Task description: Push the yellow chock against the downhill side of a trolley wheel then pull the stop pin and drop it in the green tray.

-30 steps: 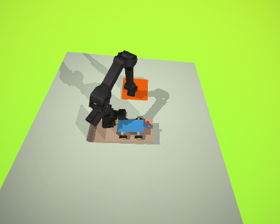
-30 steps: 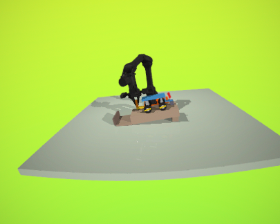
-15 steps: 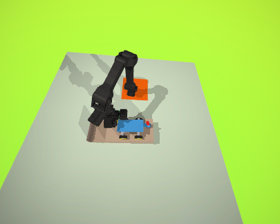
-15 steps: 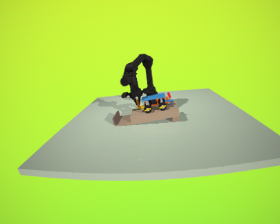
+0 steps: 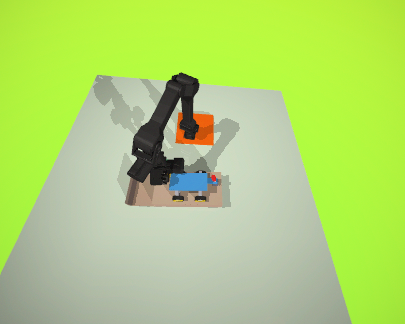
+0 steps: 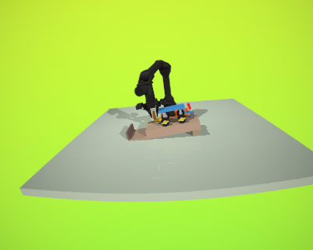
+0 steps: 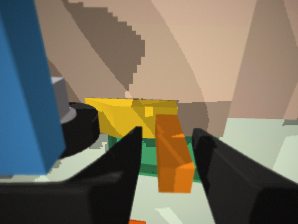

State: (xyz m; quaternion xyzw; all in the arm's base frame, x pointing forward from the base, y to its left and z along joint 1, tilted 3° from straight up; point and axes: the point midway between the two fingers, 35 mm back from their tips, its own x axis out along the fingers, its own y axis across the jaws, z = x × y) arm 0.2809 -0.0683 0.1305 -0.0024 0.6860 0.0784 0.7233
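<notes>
The yellow chock lies 2 cm to the left of my gripper tip and 1 cm below it. From my gripper tip the other things lie so: raised lip (14 cm to the right, 7 cm ahead, 6 cm below); then blue trolley (12 cm to the left, 4 cm ahead, 2 cm above); then green tray (10 cm below, 7 cm behind).
</notes>
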